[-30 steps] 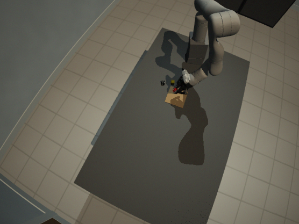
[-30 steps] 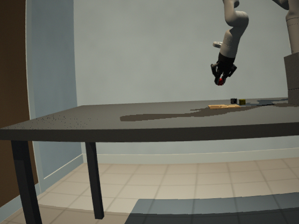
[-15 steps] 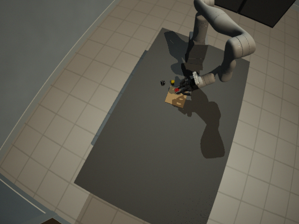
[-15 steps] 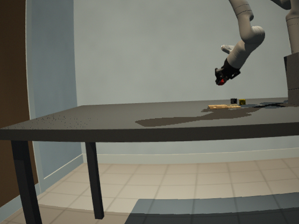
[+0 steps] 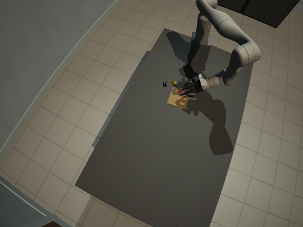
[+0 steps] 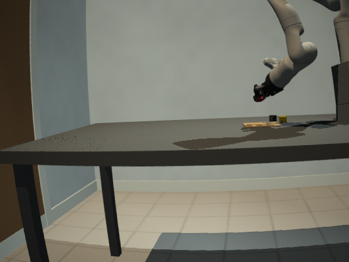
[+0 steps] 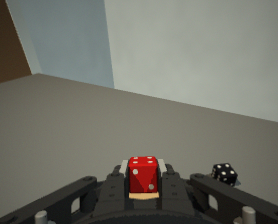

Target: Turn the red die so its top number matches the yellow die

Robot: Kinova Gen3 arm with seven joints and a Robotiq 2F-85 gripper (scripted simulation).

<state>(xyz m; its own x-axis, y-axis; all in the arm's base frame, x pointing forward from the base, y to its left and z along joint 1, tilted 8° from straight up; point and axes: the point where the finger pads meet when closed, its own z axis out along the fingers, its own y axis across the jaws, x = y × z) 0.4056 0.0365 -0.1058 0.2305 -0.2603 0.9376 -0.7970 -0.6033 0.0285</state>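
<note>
The tan mat lies 110 mm below my hand. Also, from my hand: red die (10 mm to the right); yellow die (100 mm below, 90 mm behind, 80 mm to the right); black die (140 mm to the right, 100 mm below, 50 mm behind).
</note>
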